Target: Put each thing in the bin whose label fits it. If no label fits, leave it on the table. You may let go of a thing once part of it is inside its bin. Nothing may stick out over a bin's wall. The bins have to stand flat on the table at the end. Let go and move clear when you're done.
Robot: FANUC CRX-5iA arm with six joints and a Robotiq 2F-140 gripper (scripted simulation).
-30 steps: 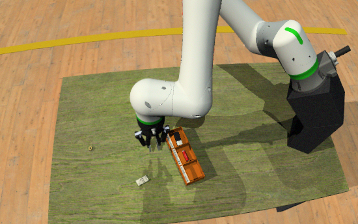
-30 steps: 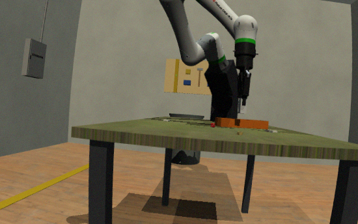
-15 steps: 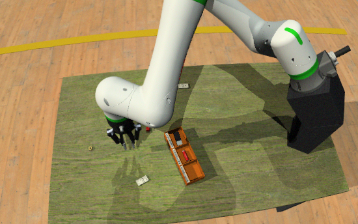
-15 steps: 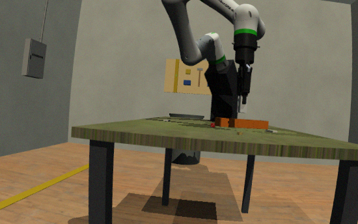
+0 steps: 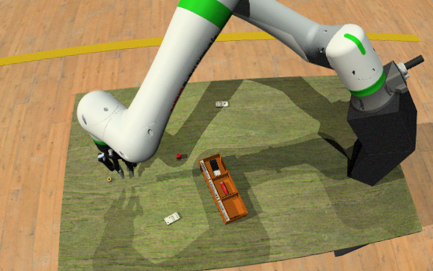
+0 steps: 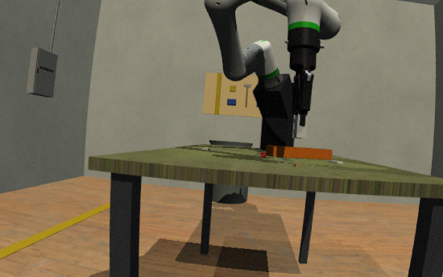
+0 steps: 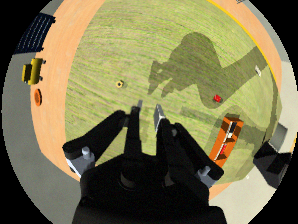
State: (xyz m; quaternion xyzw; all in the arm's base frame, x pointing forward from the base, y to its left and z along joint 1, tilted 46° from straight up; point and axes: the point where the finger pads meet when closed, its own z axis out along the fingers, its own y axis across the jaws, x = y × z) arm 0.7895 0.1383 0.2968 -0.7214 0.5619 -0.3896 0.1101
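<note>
Right now my hand is 100 mm above the small brass ring, 90 mm short of it and 20 mm to the left of it. Also, from my hand: orange bin: 330 mm behind, 80 mm below, 70 mm to the left; then black-and-white block: 320 mm behind, 90 mm below; then small red cube: 190 mm behind, 100 mm below, 80 mm to the right.
</note>
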